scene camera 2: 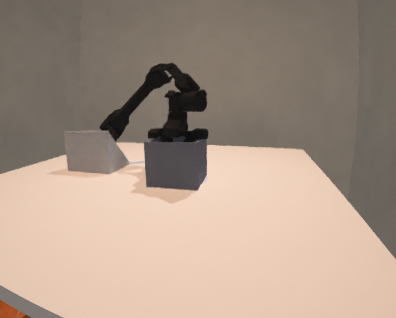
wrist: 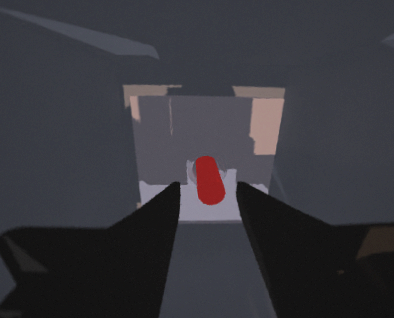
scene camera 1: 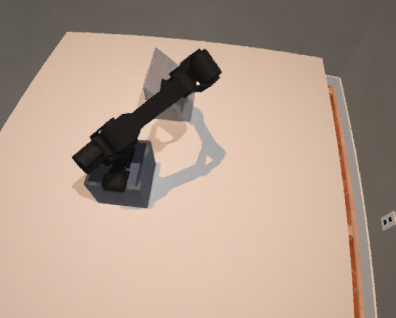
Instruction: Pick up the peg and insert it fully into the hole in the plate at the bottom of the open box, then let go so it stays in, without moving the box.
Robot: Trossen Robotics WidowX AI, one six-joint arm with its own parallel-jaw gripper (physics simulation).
Scene:
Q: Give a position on a dark blue-grey box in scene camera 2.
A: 181,165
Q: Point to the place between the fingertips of my gripper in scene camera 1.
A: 126,173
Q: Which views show the red peg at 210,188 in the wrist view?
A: The wrist view only.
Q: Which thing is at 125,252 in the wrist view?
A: My gripper.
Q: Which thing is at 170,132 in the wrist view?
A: A plate.

